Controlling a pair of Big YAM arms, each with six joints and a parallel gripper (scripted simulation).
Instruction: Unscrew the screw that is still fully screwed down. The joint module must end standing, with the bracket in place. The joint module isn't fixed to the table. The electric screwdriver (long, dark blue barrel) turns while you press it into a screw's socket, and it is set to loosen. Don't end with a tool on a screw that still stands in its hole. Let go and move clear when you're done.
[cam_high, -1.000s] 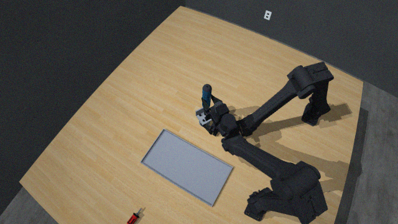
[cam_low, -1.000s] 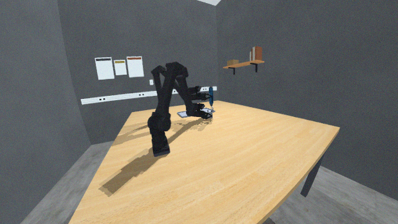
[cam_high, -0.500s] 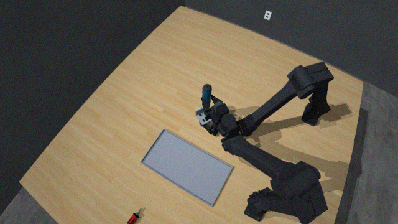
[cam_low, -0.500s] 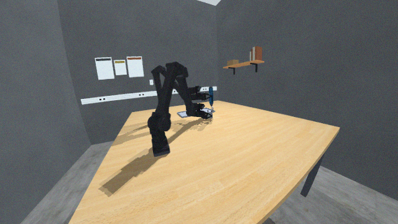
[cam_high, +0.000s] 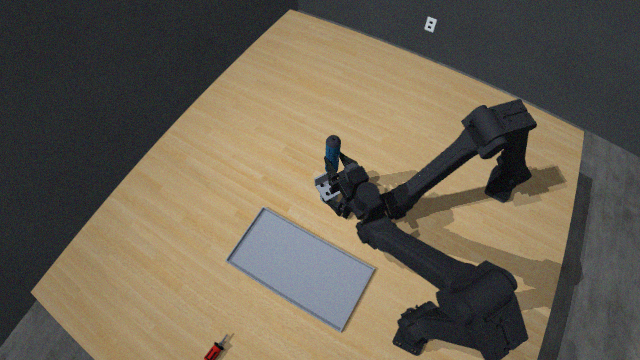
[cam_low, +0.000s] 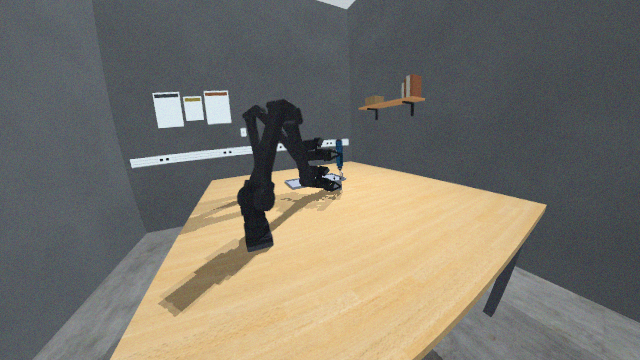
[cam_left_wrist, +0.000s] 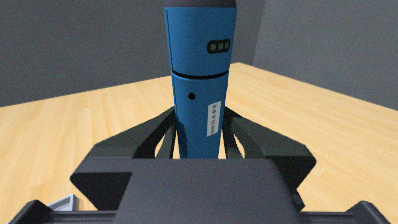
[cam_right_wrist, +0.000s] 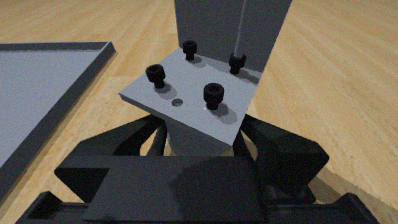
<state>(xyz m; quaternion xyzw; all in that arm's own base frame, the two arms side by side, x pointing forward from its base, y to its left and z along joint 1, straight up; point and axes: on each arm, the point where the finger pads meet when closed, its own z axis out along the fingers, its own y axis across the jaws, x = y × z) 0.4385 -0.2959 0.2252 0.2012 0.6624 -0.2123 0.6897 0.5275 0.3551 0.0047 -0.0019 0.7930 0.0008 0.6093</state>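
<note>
Now: right hand 10 mm below the joint module. From my right hand the other things lie so: grey bracket: 50 mm above; then grey tray: 80 mm behind, 250 mm to the left, 20 mm below.
</note>
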